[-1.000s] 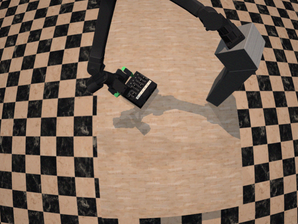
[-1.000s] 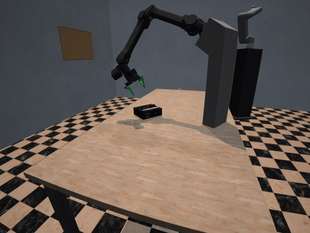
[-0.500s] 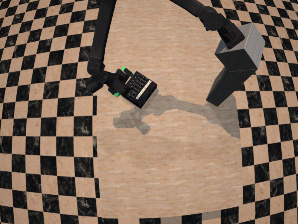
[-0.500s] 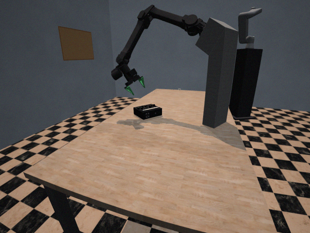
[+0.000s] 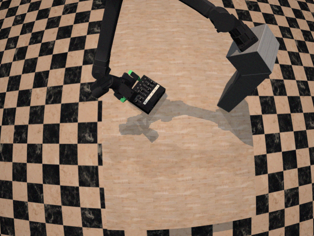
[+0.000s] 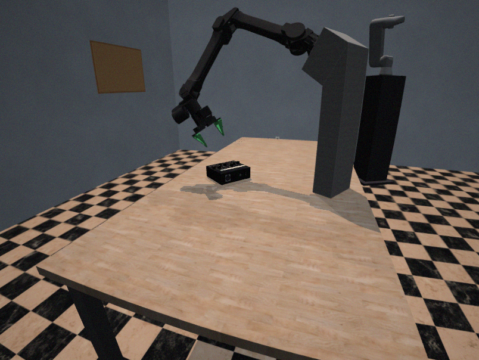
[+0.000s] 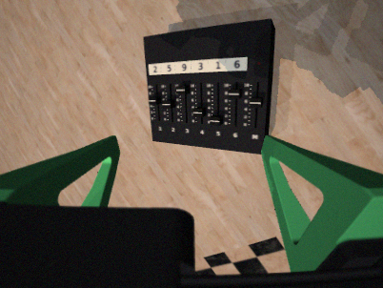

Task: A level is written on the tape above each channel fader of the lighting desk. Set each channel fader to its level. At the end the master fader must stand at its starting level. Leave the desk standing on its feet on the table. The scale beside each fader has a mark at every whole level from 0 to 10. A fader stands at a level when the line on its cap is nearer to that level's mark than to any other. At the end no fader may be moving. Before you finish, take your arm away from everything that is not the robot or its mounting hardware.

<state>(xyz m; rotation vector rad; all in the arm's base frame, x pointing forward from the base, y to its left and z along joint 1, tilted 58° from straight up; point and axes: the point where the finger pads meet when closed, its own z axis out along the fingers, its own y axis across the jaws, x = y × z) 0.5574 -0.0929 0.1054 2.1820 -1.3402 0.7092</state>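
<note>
My hand is 90 mm past the channel 2 fader cap, 30 mm to the left of it and 120 mm above it. The rest, counted from my hand: master fader cap 10 mm ahead, 20 mm to the left, 120 mm below; then channel 6 fader cap 20 mm behind, 20 mm to the left, 120 mm below; then channel 5 fader cap 20 mm behind, 20 mm to the right, 120 mm below.
</note>
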